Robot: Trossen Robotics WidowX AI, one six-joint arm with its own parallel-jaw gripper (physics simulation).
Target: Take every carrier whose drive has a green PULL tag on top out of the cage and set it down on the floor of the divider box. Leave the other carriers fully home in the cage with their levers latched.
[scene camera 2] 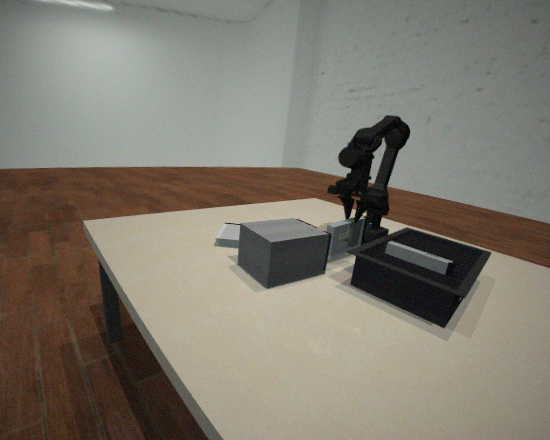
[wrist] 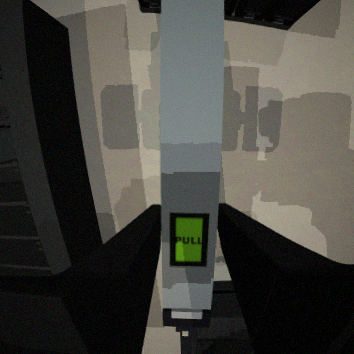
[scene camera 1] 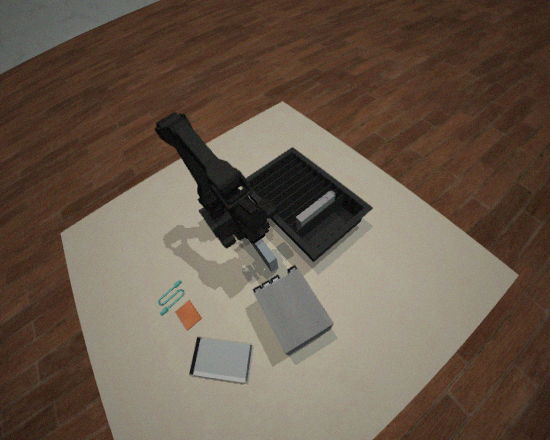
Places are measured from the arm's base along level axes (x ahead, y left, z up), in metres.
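Pixels of known places: gripper, fingertip midpoint: point(scene camera 2: 351, 221) point(wrist: 188, 211); arm's base, link origin: point(scene camera 1: 217, 209).
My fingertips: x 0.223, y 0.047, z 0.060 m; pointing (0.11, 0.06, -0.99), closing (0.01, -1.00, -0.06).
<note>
Ahead of a thing's pixels: the offset from my fingertips to its top centre. "spot": to the spot under its first point.
My gripper point(scene camera 1: 259, 241) point(scene camera 2: 352, 219) point(wrist: 188, 211) is shut on a slim grey carrier @(dx -0.014, dy +0.000, dz +0.011 m) point(scene camera 1: 267, 256) point(scene camera 2: 340, 239) point(wrist: 191, 100), held upright on edge. Its green PULL tag @(dx -0.014, dy +0.000, dz +0.005 m) point(wrist: 189, 240) faces up between the fingers. The carrier is out of the grey cage @(dx +0.243, dy -0.036, dz -0.002 m) point(scene camera 1: 294, 310) point(scene camera 2: 282, 250), with a small gap to the cage's front. Black carrier fronts @(spot: dx +0.151, dy -0.057, dz -0.005 m) point(scene camera 1: 266, 284) show there on both sides of an empty slot; their tags and latches cannot be made out. The black divider box @(dx -0.055, dy +0.228, dz -0.029 m) point(scene camera 1: 345, 239) point(scene camera 2: 400, 300) point(wrist: 37, 150) holds another carrier @(dx +0.024, dy +0.235, dz -0.009 m) point(scene camera 1: 315, 209) point(scene camera 2: 417, 257) beside its ribs.
A flat grey drive-like unit @(dx +0.228, dy -0.291, dz -0.094 m) point(scene camera 1: 221, 360) point(scene camera 2: 227, 236) lies on the table, left of the cage in the first scene view. An orange card @(dx +0.045, dy -0.324, dz -0.116 m) point(scene camera 1: 188, 315) and a teal cable @(dx -0.047, dy -0.351, dz -0.112 m) point(scene camera 1: 171, 298) lie near it. The box's near wall stands close beside the held carrier.
</note>
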